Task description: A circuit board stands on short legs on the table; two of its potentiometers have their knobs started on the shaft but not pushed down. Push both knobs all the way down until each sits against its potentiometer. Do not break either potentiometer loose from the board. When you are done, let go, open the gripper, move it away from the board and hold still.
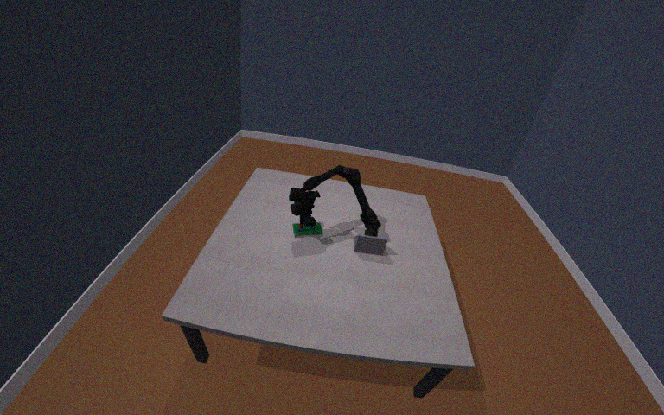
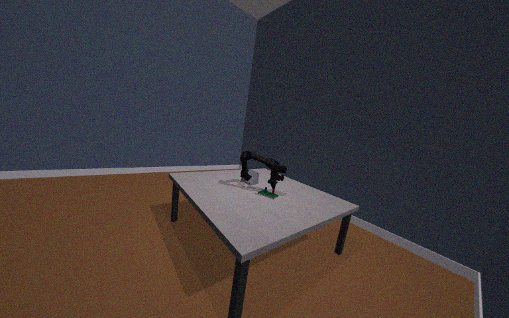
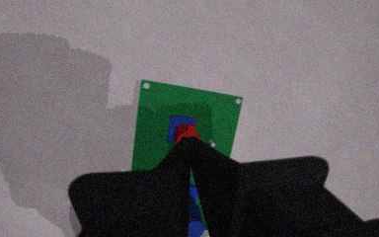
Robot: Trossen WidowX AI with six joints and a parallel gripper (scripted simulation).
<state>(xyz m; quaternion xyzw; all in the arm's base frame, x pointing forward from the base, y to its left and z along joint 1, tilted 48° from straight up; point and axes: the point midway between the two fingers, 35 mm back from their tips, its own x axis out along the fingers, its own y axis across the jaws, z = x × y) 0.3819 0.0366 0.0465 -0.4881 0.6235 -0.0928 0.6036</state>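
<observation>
Right now my gripper tip is 20 mm above the red knob. Round my gripper tip: blue knob: 60 mm behind, 40 mm to the right, 10 mm below.
</observation>
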